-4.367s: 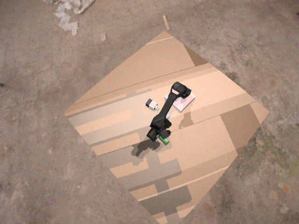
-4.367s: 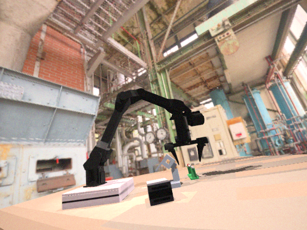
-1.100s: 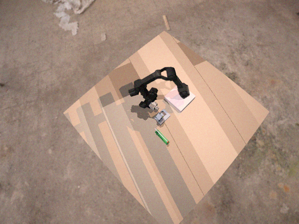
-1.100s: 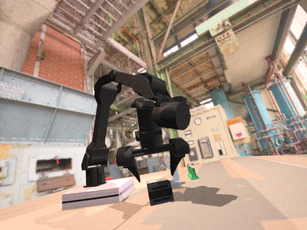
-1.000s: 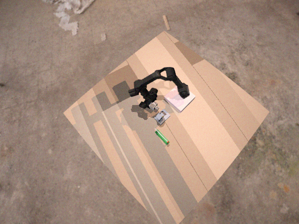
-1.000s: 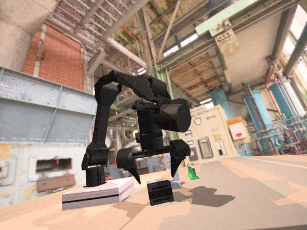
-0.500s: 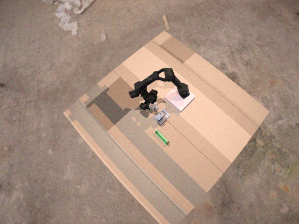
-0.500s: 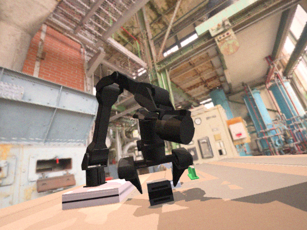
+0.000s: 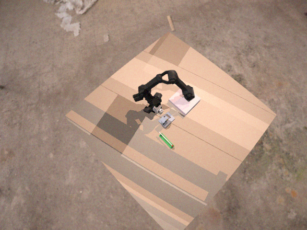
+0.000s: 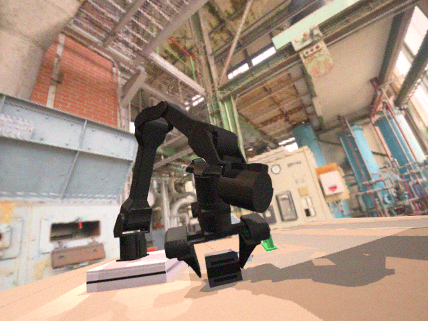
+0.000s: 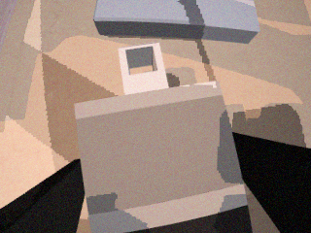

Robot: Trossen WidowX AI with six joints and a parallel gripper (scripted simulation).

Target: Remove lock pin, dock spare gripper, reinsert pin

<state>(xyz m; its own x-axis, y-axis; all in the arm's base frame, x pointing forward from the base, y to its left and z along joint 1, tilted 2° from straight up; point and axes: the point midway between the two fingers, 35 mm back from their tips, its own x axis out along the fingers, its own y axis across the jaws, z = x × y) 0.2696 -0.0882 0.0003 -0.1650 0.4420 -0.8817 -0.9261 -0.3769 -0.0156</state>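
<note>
My gripper tip is 1 cm short of the mount socket, 13 cm to the right of it and 5 cm below it. Round my gripper tip: spare gripper 1 cm above; green upright bracket 9 cm ahead, 26 cm to the left, 2 cm above.
</note>
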